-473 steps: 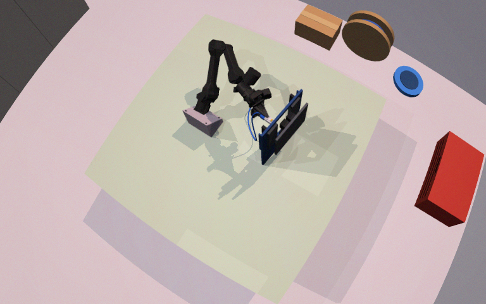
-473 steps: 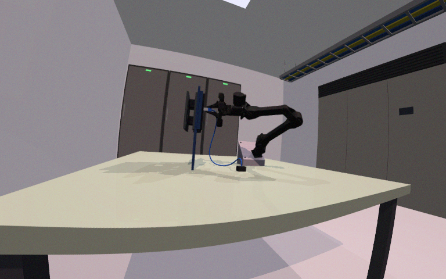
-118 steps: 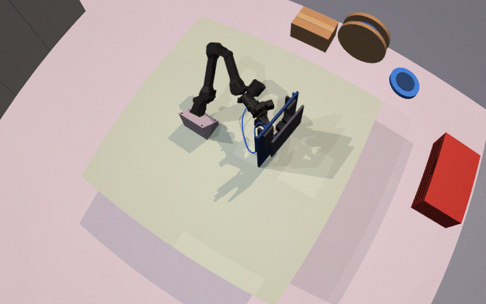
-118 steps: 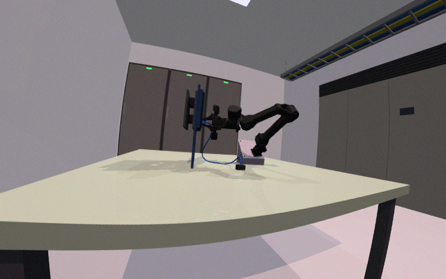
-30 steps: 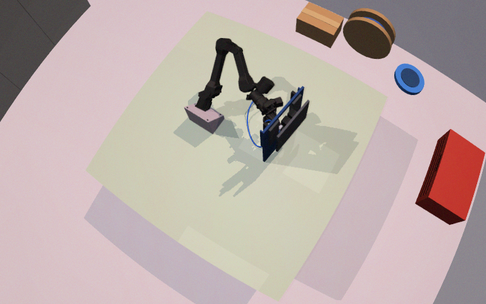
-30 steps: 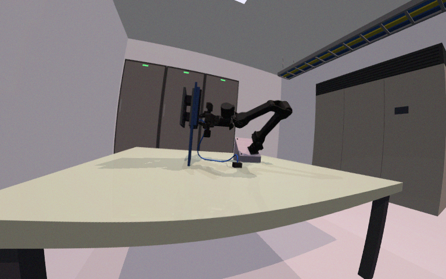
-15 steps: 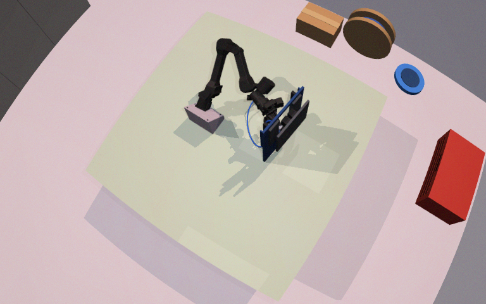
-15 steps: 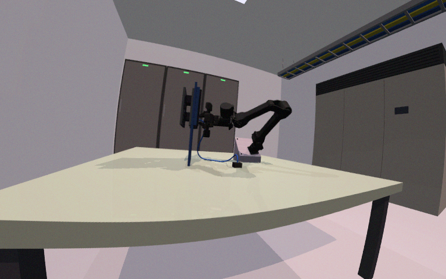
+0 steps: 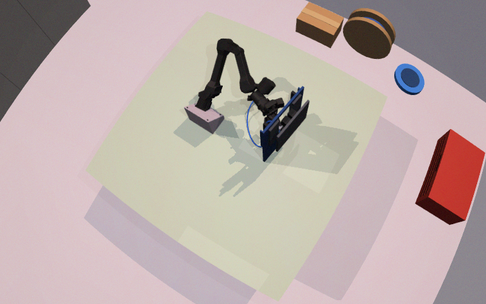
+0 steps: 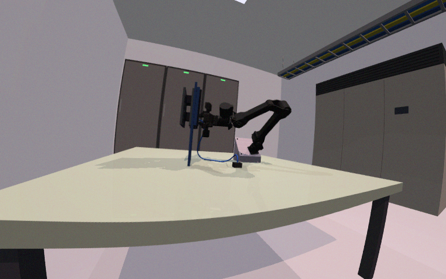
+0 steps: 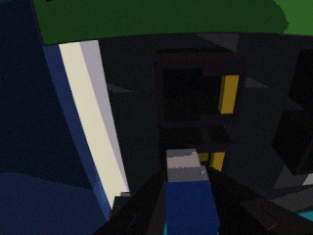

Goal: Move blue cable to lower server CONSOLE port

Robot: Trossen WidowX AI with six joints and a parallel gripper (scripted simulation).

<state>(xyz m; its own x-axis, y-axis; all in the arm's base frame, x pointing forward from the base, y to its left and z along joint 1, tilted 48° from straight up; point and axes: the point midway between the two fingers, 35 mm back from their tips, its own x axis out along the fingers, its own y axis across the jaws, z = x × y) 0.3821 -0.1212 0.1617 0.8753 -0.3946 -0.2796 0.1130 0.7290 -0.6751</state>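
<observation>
Now: the blue plug right at my gripper tip. The rest, counted from my gripper tip: black cable anchor: 22 cm below, 21 cm behind, 17 cm to the left.
</observation>
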